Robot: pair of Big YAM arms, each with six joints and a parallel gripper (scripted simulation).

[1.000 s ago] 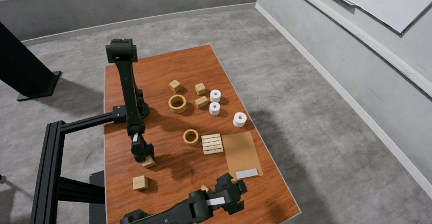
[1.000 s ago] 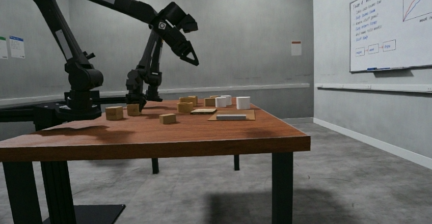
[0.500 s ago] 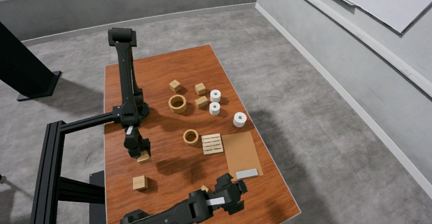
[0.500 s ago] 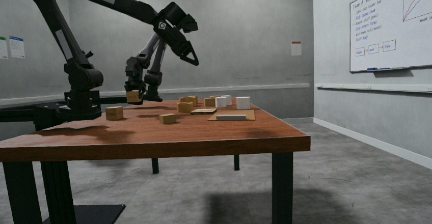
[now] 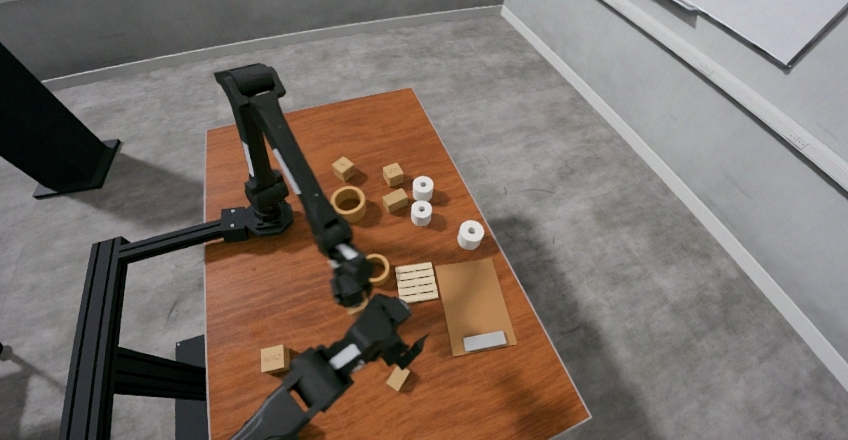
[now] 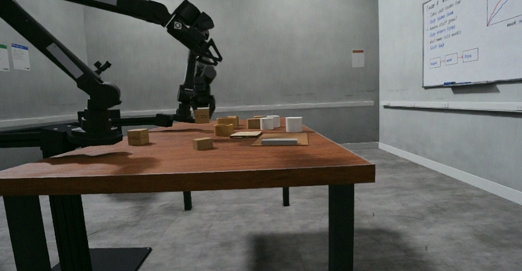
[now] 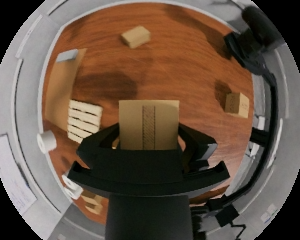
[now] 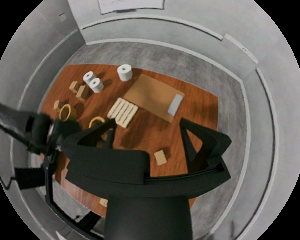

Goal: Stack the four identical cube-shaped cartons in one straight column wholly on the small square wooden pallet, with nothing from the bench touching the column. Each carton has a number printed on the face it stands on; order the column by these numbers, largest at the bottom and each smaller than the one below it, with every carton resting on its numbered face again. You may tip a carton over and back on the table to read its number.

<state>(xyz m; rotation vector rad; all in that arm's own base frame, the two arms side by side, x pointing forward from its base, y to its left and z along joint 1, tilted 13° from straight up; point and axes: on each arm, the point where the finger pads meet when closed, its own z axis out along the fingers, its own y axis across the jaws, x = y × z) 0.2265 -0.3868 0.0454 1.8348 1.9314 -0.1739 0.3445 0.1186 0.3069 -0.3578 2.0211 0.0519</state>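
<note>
My left hand is 180 mm short of the wooden pallet, 50 mm to the right of it and 90 mm above it.
</note>
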